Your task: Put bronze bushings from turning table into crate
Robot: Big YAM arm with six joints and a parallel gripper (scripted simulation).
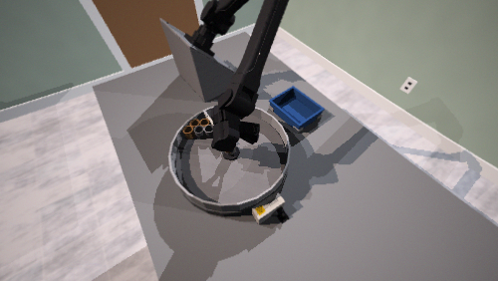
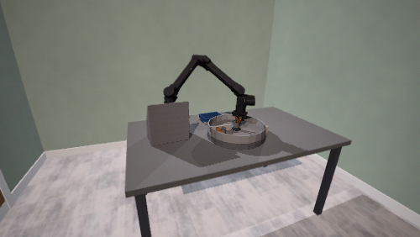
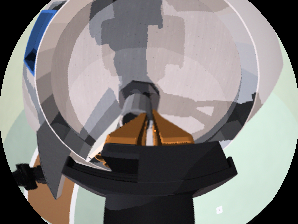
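My hand is 50 mm above the round turning table, 10 mm to the right of it and 10 mm past it. From my hand the other things lie so: blue crate (370 mm to the left, 70 mm below, 50 mm behind).
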